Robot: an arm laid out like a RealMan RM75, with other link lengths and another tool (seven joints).
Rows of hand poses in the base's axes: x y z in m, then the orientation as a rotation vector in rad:
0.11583 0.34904 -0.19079 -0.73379 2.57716 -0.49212
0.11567 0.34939 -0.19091 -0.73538 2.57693 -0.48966
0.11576 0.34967 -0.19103 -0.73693 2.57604 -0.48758
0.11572 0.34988 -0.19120 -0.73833 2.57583 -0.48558
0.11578 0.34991 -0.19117 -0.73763 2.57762 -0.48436
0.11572 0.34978 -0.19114 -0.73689 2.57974 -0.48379
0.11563 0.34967 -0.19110 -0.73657 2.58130 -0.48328
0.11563 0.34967 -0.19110 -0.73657 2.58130 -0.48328
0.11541 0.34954 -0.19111 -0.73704 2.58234 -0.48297
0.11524 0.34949 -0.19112 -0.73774 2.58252 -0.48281
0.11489 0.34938 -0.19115 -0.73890 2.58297 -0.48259
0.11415 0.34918 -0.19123 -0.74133 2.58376 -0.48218
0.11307 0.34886 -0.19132 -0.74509 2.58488 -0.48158
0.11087 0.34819 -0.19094 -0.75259 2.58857 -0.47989
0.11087 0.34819 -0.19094 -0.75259 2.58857 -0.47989
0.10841 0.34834 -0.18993 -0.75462 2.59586 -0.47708
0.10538 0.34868 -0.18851 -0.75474 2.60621 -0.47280
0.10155 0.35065 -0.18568 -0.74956 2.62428 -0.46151
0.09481 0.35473 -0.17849 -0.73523 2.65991 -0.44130
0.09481 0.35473 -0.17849 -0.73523 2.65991 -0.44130
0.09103 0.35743 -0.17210 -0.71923 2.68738 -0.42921
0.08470 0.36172 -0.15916 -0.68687 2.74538 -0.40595
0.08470 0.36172 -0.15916 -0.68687 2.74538 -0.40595
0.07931 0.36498 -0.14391 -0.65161 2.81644 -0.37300
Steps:
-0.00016 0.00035 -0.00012 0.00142 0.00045 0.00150
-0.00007 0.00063 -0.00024 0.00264 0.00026 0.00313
-0.00011 0.00084 -0.00041 0.00378 0.00065 0.00443
-0.00005 0.00087 -0.00038 0.00463 0.00209 0.00361
-0.00011 0.00074 -0.00035 0.00499 0.00379 0.00254
-0.00020 0.00063 -0.00031 0.00528 0.00512 0.00190
-0.00020 0.00063 -0.00031 0.00528 0.00512 0.00190
-0.00042 0.00050 -0.00032 0.00530 0.00625 0.00190
-0.00059 0.00045 -0.00033 0.00525 0.00666 0.00230
-0.00094 0.00034 -0.00036 0.00512 0.00748 0.00291
-0.00168 0.00014 -0.00044 0.00482 0.00905 0.00423
-0.00276 -0.00018 -0.00053 0.00434 0.01140 0.00630
-0.00496 -0.00085 -0.00015 0.00361 0.01744 0.01000
-0.00496 -0.00085 -0.00015 0.00361 0.01744 0.01000
-0.00742 -0.00070 0.00086 0.00447 0.02490 0.00929
-0.01045 -0.00036 0.00228 0.00647 0.03456 0.00663
-0.01428 0.00161 0.00511 0.01370 0.04979 -0.00067
-0.02102 0.00569 0.01230 0.02709 0.07851 -0.01786
-0.02102 0.00569 0.01230 0.02709 0.07851 -0.01786
-0.02480 0.00839 0.01869 0.03578 0.09900 -0.03466
-0.03113 0.01268 0.03163 0.05159 0.14321 -0.06930
-0.03113 0.01268 0.03163 0.05159 0.14321 -0.06930
-0.03652 0.01594 0.04688 0.07179 0.20016 -0.10776

